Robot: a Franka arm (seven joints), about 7 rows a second.
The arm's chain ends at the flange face. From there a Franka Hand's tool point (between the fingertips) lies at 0.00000 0.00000 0.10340 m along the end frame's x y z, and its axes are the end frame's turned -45 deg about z.
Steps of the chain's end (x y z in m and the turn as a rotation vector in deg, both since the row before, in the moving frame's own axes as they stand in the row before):
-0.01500 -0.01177 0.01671 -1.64 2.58 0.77
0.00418 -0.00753 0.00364 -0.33 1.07 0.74
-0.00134 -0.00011 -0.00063 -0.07 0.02 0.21
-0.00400 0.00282 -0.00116 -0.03 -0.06 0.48
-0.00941 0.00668 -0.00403 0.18 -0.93 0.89
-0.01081 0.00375 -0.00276 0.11 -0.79 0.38
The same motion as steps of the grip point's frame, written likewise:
-0.00112 -0.01354 0.01656 -2.98 0.66 0.77
0.00921 -0.00058 0.00362 -0.99 0.52 0.74
-0.00093 -0.00091 -0.00063 -0.06 -0.04 0.21
-0.00494 -0.00087 -0.00116 0.02 -0.06 0.48
-0.01232 -0.00335 -0.00404 0.78 -0.53 0.89
-0.01116 -0.00614 -0.00277 0.64 -0.48 0.38

